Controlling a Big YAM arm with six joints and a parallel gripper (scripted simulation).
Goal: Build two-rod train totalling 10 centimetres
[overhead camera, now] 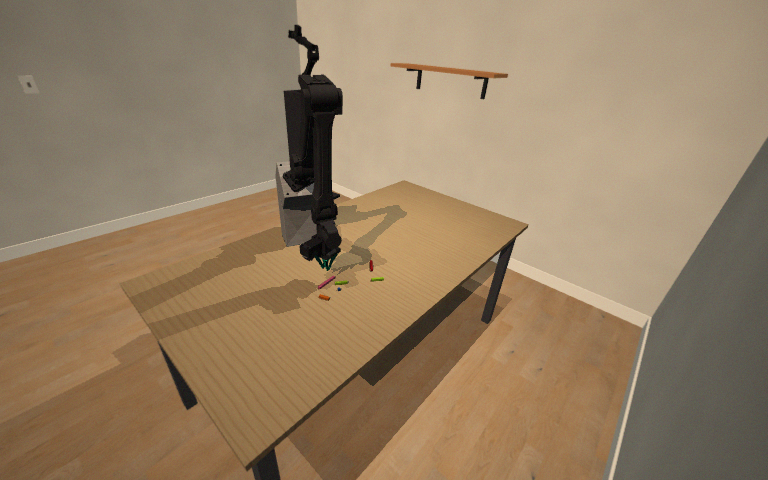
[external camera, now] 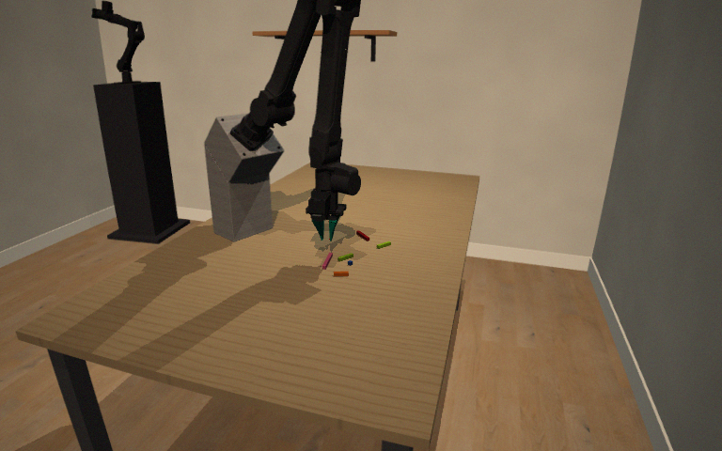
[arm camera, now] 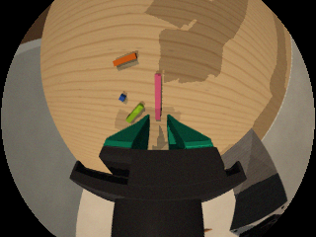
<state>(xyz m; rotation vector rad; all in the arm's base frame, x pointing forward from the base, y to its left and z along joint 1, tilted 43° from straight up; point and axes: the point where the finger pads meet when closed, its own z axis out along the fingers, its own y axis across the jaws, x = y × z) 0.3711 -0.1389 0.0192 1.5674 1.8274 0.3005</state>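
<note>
Right now the pink rod is 7 cm below my hand. From my hand the other things lie so: orange rod 7 cm to the right, 7 cm below, 6 cm ahead; then blue rod 7 cm below, 7 cm ahead; then red rod 21 cm to the left, 7 cm below, 7 cm ahead.
</note>
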